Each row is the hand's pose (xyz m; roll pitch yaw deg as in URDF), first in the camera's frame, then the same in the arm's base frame.
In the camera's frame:
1: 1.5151 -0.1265 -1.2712 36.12 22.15 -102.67
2: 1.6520 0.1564 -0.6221 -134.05 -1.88 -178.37
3: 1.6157 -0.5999 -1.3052 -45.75 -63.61 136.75
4: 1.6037 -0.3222 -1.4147 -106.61 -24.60 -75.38
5: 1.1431 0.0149 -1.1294 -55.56 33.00 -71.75
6: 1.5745 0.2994 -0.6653 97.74 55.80 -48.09
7: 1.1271 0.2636 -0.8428 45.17 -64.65 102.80
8: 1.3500 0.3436 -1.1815 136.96 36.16 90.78
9: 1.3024 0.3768 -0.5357 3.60 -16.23 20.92
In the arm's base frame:
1: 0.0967 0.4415 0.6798 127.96 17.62 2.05
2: -0.3719 -0.0635 0.8930 -155.94 82.67 -131.60
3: 0.5617 0.3174 0.7409 -94.75 12.80 -129.32
4: 0.3370 0.5142 0.7406 -16.86 -11.36 -43.78
5: -0.1206 0.3362 0.3331 22.63 -8.84 14.87
6: -0.4992 0.0216 0.8231 152.88 -15.68 42.78
7: -0.4512 0.1513 0.3607 -35.11 -0.86 -134.70
8: -0.3903 0.5087 0.5591 53.05 0.02 124.04
9: -0.6425 -0.0886 0.5698 -119.42 -70.21 -163.55

